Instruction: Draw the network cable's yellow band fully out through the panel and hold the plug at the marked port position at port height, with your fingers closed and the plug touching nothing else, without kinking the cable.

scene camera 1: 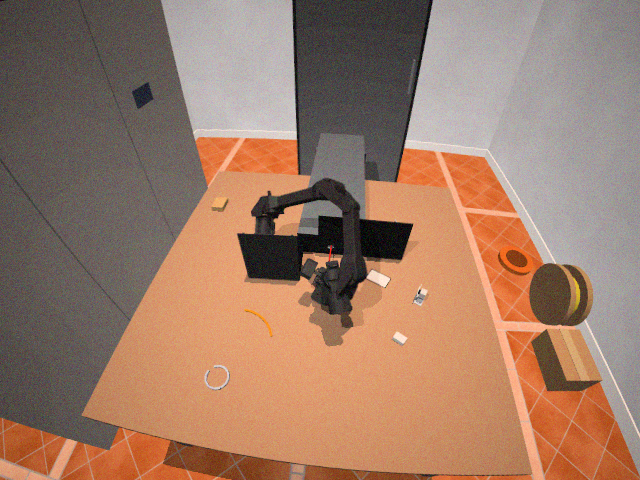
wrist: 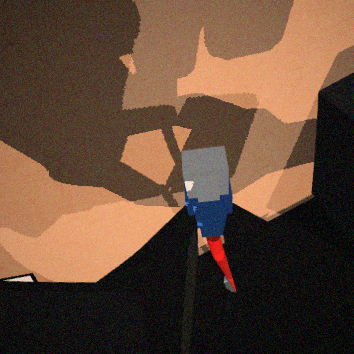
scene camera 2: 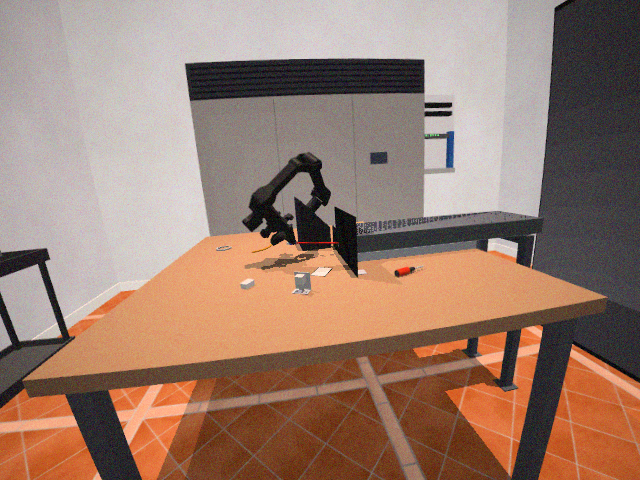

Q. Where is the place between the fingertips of the gripper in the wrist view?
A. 208,215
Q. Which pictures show the gripper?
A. Scene camera 1, the wrist view and scene camera 2: all of them.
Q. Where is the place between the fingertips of the gripper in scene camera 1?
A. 325,280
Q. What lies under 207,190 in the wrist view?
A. A cable plug.
